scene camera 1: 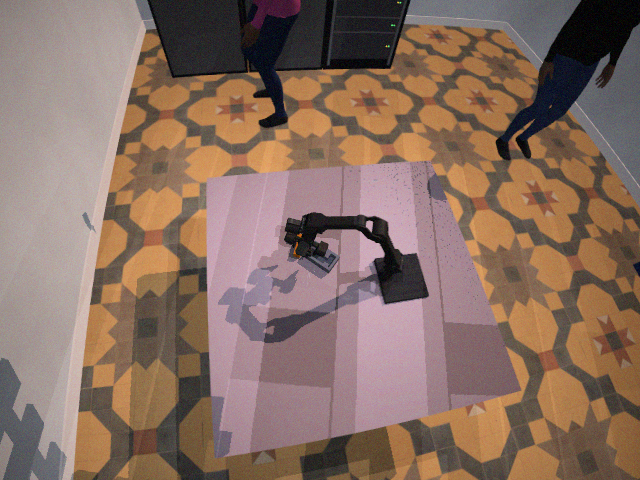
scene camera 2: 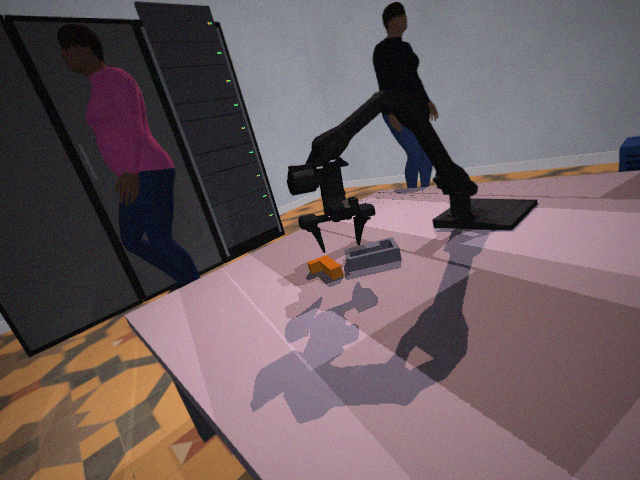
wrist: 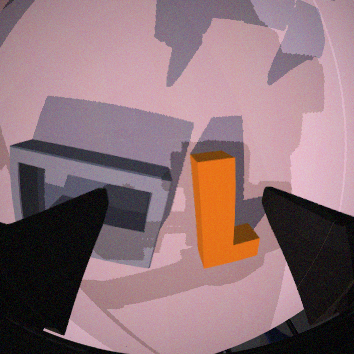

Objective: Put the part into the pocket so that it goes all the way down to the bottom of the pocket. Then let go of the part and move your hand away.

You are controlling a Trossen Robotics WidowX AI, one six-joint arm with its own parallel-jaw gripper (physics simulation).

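Frame: origin at the arm's base, x left, y back, z up, level; metres.
Where they show: gripper, fingertip midpoint: [scene camera 2: 341,248] [wrist: 186,195]; arm's base, origin of the base link: [scene camera 1: 391,267] [scene camera 2: 460,213].
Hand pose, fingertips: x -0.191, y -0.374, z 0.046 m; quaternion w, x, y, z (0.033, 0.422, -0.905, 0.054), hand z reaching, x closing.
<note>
Things, the pixels of their centre, and the offset from my fingertips. Level surfaces: height alone.
- orange L-shaped part, body centre: [wrist: 228,210] [scene camera 2: 324,268] dx -0.065, dy -0.011, dz -0.055 m
- grey block with the pocket, body centre: [wrist: 82,204] [scene camera 2: 371,253] [scene camera 1: 321,256] dx +0.032, dy +0.082, dz -0.052 m
- pink table, its level: dz -0.070 m
The orange L-shaped part [scene camera 2: 326,267] [wrist: 216,212] lies on the table beside the grey block; in scene camera 1 a bit of orange shows by the gripper, which hides much of it. The grey block with the pocket [scene camera 1: 328,264] [scene camera 2: 373,259] [wrist: 122,246] stands close to the part, a narrow gap between them. Its pocket is empty where it shows; a finger covers some of it in the wrist view. My gripper [scene camera 2: 341,248] [wrist: 186,195] is wide open and empty, pointing down above the part, one fingertip over the pocket block and the other beyond the part's short leg.
The arm's black base plate [scene camera 1: 408,286] [scene camera 2: 504,212] is on the pink table [scene camera 1: 382,351] [scene camera 2: 542,403]. Dark cabinets [scene camera 1: 206,38] [scene camera 2: 31,180] and two standing people [scene camera 1: 273,56] [scene camera 2: 129,118] are beyond the table.
</note>
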